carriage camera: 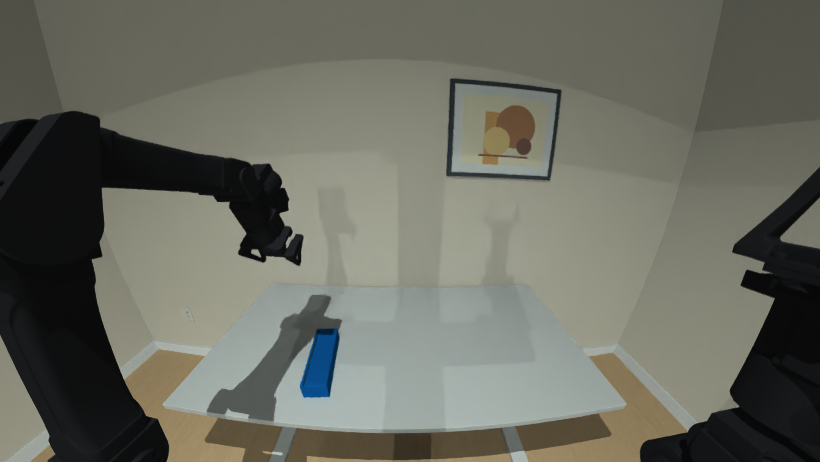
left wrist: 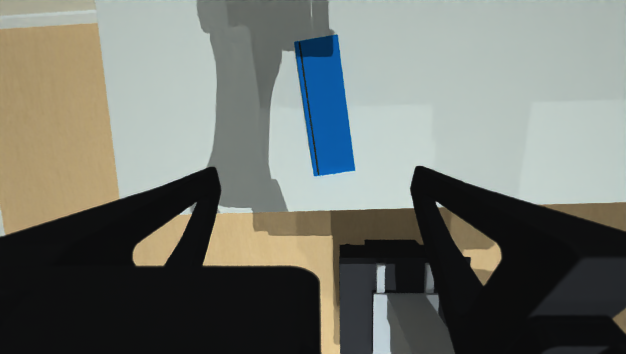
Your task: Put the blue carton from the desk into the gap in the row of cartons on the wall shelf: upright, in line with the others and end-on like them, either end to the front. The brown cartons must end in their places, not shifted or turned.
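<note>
The blue carton (carriage camera: pixel 320 364) (left wrist: pixel 327 110) lies flat on the left part of the white desk (carriage camera: pixel 516 390) (left wrist: pixel 480 150), its long side running roughly front to back, slightly slanted. A shadow covers its far end. My left gripper (carriage camera: pixel 281 261) (left wrist: pixel 315 177) is open and empty, high above the desk. In the left wrist view, the carton appears beyond the fingertips, between them sideways, and apart from them. My right gripper (carriage camera: pixel 771 229) is partly cut off at the right edge of the carriage view; its shadow on the wall shows spread fingers. The wall shelf and brown cartons do not show in either view.
A framed picture (carriage camera: pixel 504 129) hangs on the back wall (carriage camera: pixel 229 114) above the desk. Wooden floor (carriage camera: pixel 172 373) (left wrist: pixel 50 125) shows around the desk. Part of the dark mobile base (left wrist: pixel 356 300) shows low in the left wrist view. Arm shadows fall across the desk and wall.
</note>
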